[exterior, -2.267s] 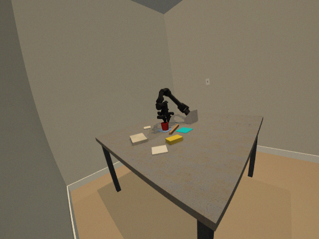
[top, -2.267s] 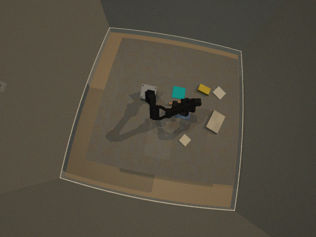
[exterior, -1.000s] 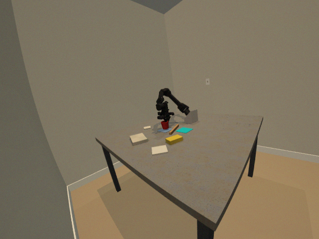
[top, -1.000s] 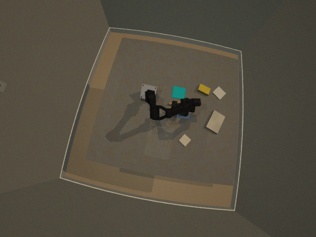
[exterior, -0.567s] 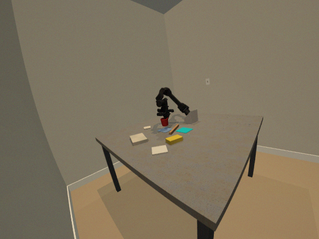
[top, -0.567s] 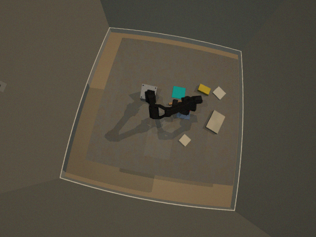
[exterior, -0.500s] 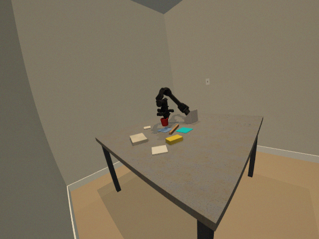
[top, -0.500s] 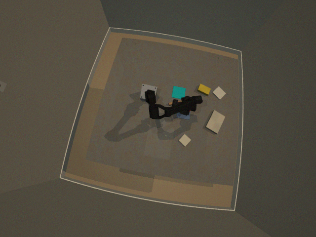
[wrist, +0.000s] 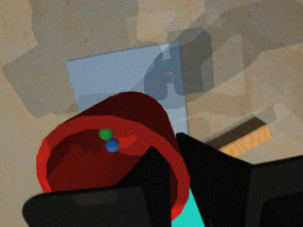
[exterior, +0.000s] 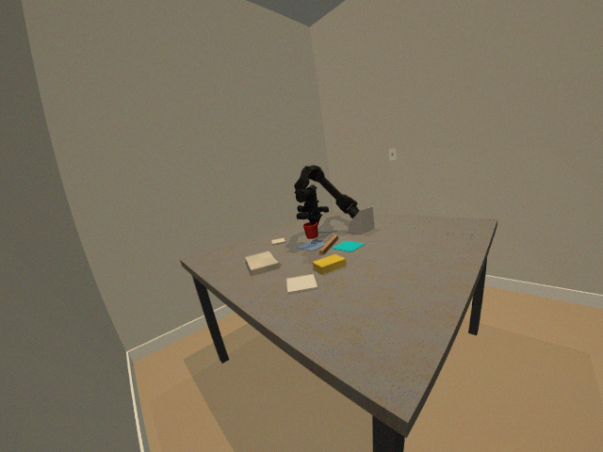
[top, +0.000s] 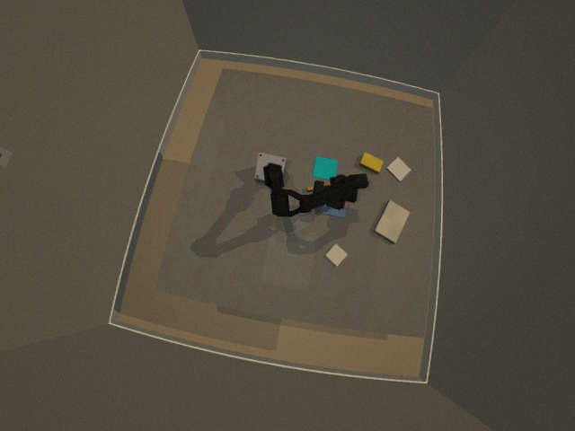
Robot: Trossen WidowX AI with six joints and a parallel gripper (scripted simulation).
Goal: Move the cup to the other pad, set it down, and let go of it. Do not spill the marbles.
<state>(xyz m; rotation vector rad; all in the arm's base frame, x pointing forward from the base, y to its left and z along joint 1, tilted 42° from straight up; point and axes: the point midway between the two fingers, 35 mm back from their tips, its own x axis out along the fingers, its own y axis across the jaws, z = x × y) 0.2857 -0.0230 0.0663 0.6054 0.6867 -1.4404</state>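
Now: the blue marble 50 mm ahead of my gripper tip, 10 mm to the left of it and 30 mm below it. From my gripper tip the other things lie so: red cup (30 mm ahead); light blue pad (30 mm ahead, 90 mm below); green marble (50 mm ahead, 30 mm below).
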